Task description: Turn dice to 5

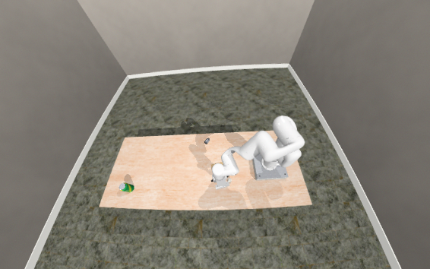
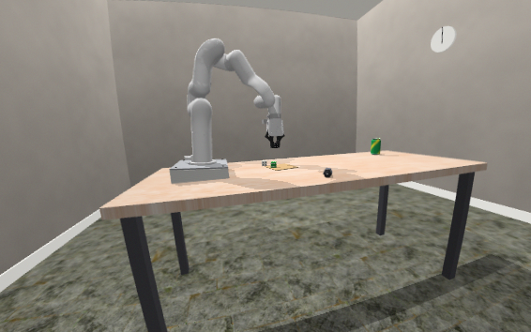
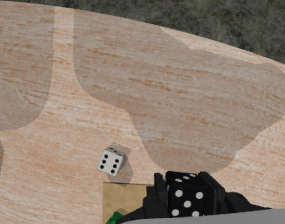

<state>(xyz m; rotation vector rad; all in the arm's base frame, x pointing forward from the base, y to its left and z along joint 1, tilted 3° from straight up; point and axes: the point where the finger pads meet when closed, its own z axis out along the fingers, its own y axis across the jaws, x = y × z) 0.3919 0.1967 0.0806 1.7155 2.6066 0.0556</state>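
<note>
The tan mat lies 120 mm below my hand, 110 mm to the right of it and 20 mm ahead of it. From my hand the other things lie so: white die 110 mm below, 70 mm behind, 30 mm to the right; then green die 120 mm to the right, 100 mm below, 30 mm behind; then black die 10 mm below.
</note>
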